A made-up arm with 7 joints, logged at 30 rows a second.
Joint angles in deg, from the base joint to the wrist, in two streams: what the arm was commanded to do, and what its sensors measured. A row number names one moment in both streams.
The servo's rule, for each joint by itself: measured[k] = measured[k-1] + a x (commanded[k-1-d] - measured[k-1]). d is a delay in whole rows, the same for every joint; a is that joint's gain. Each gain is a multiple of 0.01, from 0.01 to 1. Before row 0 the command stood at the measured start. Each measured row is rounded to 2 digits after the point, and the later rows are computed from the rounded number. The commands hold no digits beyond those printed.
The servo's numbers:
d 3
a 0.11 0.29 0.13 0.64 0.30 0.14 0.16
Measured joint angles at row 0: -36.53, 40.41, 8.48, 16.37, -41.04, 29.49, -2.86
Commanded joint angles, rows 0 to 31: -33.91, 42.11, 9.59, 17.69, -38.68, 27.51, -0.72; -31.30, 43.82, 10.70, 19.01, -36.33, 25.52, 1.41; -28.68, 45.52, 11.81, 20.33, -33.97, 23.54, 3.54; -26.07, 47.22, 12.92, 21.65, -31.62, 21.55, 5.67; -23.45, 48.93, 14.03, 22.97, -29.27, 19.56, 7.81; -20.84, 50.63, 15.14, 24.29, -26.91, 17.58, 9.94; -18.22, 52.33, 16.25, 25.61, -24.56, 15.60, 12.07; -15.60, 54.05, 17.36, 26.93, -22.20, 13.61, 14.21; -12.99, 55.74, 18.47, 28.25, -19.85, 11.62, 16.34; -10.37, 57.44, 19.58, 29.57, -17.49, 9.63, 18.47; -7.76, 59.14, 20.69, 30.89, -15.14, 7.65, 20.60; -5.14, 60.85, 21.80, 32.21, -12.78, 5.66, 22.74; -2.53, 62.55, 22.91, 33.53, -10.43, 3.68, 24.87; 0.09, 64.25, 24.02, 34.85, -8.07, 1.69, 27.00; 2.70, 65.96, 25.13, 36.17, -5.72, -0.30, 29.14; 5.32, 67.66, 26.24, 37.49, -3.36, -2.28, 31.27; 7.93, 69.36, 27.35, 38.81, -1.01, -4.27, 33.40; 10.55, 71.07, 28.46, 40.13, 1.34, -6.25, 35.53; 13.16, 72.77, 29.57, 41.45, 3.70, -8.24, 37.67; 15.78, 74.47, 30.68, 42.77, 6.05, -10.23, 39.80; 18.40, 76.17, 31.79, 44.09, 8.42, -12.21, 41.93; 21.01, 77.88, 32.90, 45.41, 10.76, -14.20, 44.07; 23.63, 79.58, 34.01, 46.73, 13.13, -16.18, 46.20; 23.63, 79.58, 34.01, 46.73, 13.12, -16.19, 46.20; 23.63, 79.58, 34.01, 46.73, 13.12, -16.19, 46.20; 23.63, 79.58, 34.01, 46.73, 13.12, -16.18, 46.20; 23.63, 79.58, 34.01, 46.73, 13.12, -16.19, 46.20; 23.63, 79.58, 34.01, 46.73, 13.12, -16.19, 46.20; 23.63, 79.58, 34.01, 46.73, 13.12, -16.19, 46.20; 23.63, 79.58, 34.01, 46.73, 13.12, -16.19, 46.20; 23.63, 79.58, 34.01, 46.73, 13.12, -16.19, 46.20; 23.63, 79.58, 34.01, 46.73, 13.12, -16.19, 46.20
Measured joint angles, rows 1 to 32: -36.53, 40.41, 8.48, 16.37, -41.04, 29.49, -2.86; -36.53, 40.41, 8.48, 16.37, -41.04, 29.49, -2.86; -36.53, 40.41, 8.48, 16.37, -41.04, 29.49, -2.86; -36.24, 40.90, 8.62, 17.21, -40.33, 29.21, -2.52; -35.70, 41.75, 8.89, 18.36, -39.13, 28.69, -1.89; -34.93, 42.84, 9.27, 19.62, -37.58, 27.97, -1.02; -33.96, 44.11, 9.74, 20.92, -35.79, 27.07, 0.05; -32.80, 45.51, 10.30, 22.23, -33.83, 26.02, 1.29; -31.48, 46.99, 10.93, 23.55, -31.75, 24.84, 2.67; -30.02, 48.54, 11.62, 24.87, -29.59, 23.55, 4.17; -28.43, 50.14, 12.37, 26.19, -27.37, 22.16, 5.78; -26.73, 51.76, 13.16, 27.51, -25.11, 20.68, 7.47; -24.93, 53.41, 13.99, 28.83, -22.82, 19.13, 9.23; -23.04, 55.07, 14.86, 30.15, -20.52, 17.52, 11.05; -21.07, 56.75, 15.76, 31.47, -18.20, 15.86, 12.92; -19.03, 58.43, 16.69, 32.79, -15.87, 14.15, 14.83; -16.93, 60.12, 17.64, 34.11, -13.53, 12.41, 16.78; -14.77, 61.81, 18.61, 35.43, -11.19, 10.63, 18.76; -12.56, 63.51, 19.60, 36.75, -8.84, 8.82, 20.76; -10.31, 65.21, 20.61, 38.07, -6.49, 6.99, 22.78; -8.02, 66.91, 21.63, 39.39, -4.14, 5.14, 24.82; -5.69, 68.61, 22.66, 40.71, -1.79, 3.27, 26.88; -3.33, 70.31, 23.70, 42.03, 0.56, 1.38, 28.95; -0.94, 72.01, 24.75, 43.35, 2.92, -0.52, 31.03; 1.47, 73.71, 25.81, 44.67, 5.27, -2.44, 33.12; 3.91, 75.41, 26.88, 45.99, 7.63, -4.36, 35.21; 6.08, 76.62, 27.81, 46.46, 9.28, -6.02, 36.97; 8.01, 77.48, 28.62, 46.63, 10.43, -7.44, 38.45; 9.73, 78.09, 29.32, 46.69, 11.24, -8.66, 39.69; 11.26, 78.52, 29.93, 46.72, 11.80, -9.71, 40.73; 12.62, 78.83, 30.46, 46.73, 12.20, -10.62, 41.61; 13.83, 79.05, 30.92, 46.73, 12.48, -11.40, 42.34
